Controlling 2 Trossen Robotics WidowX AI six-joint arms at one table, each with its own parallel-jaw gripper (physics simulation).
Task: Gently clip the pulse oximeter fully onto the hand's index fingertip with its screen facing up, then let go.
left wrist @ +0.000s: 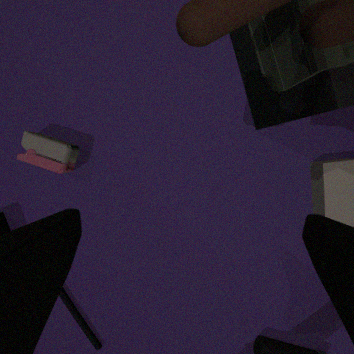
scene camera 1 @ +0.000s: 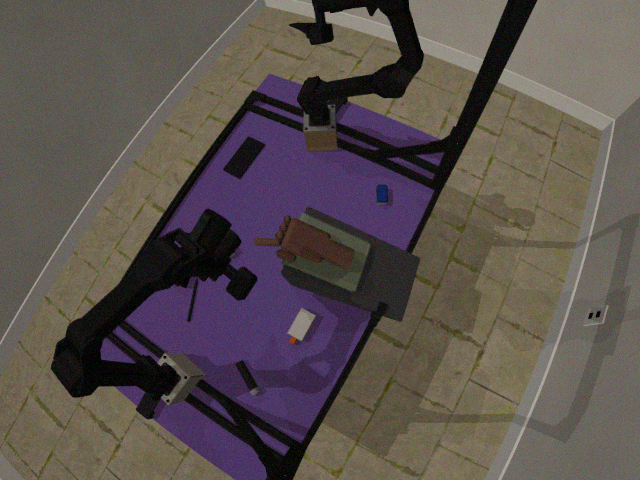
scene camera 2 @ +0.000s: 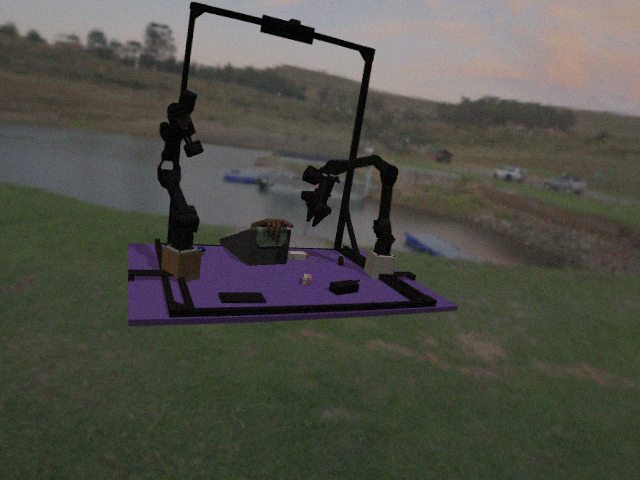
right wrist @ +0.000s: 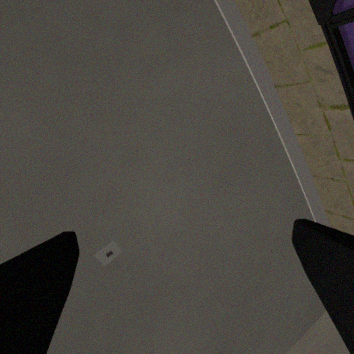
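Where they show: left gripper, fingertip midpoint: [left wrist: 194, 223] [scene camera 1: 235, 265] [scene camera 2: 310, 224]; right gripper, fingertip midpoint: [scene camera 1: 286, 5] [scene camera 2: 189, 141] [right wrist: 186, 236]; left arm's base at its link origin: [scene camera 1: 166, 378] [scene camera 2: 382, 253]; right arm's base at its link origin: [scene camera 1: 319, 117] [scene camera 2: 182, 247].
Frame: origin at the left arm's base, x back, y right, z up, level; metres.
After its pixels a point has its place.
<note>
The pulse oximeter [left wrist: 47, 150] @[x -0.382, y -0.133, z -0.074 m] [scene camera 2: 307, 279] @[x -0.387, y -0.165, z -0.079 m], pale grey with a pink part, lies on its side on the purple table; the left arm hides it in scene camera 1. The brown hand [scene camera 1: 310, 242] @[x -0.511, y 0.109, z 0.080 m] [scene camera 2: 271, 223] @[x -0.511, y 0.041, z 0.083 m] rests on a sloped stand, its index finger [scene camera 1: 264, 241] [left wrist: 210, 22] reaching out past the edge with a bare tip. My left gripper [left wrist: 194, 223] @[x -0.356, y 0.003, z 0.103 m] [scene camera 2: 316, 222] @[x -0.356, y 0.003, z 0.103 m] is open and empty, high above the table; the oximeter lies beyond its left finger in the left wrist view. My right gripper [right wrist: 186, 236] @[x -0.870, y -0.191, z 0.383 m] is open and empty, raised away from the table.
The dark stand [scene camera 1: 395, 268] @[x -0.611, y 0.307, z -0.056 m] carries a green pad [scene camera 1: 360, 271] @[x -0.539, y 0.239, z -0.005 m]. A white box [scene camera 1: 301, 324] @[x -0.338, y 0.186, z -0.077 m] [left wrist: 342, 190] @[x -0.345, y 0.186, z -0.077 m], a black cylinder [scene camera 1: 246, 374] @[x -0.135, y 0.148, z -0.081 m] [left wrist: 282, 345] @[x -0.145, y 0.138, z -0.087 m], a blue block [scene camera 1: 382, 193] @[x -0.788, y 0.150, z -0.073 m], a dark slab [scene camera 1: 244, 157] @[x -0.654, y -0.307, z -0.097 m] [scene camera 2: 241, 297] @[x -0.660, y -0.320, z -0.097 m] and a black box [scene camera 2: 343, 287] @[x -0.267, y -0.245, z -0.076 m] with a thin rod [scene camera 1: 192, 299] @[x -0.194, y -0.125, z -0.096 m] [left wrist: 80, 317] @[x -0.178, y -0.113, z -0.099 m] lie around.
</note>
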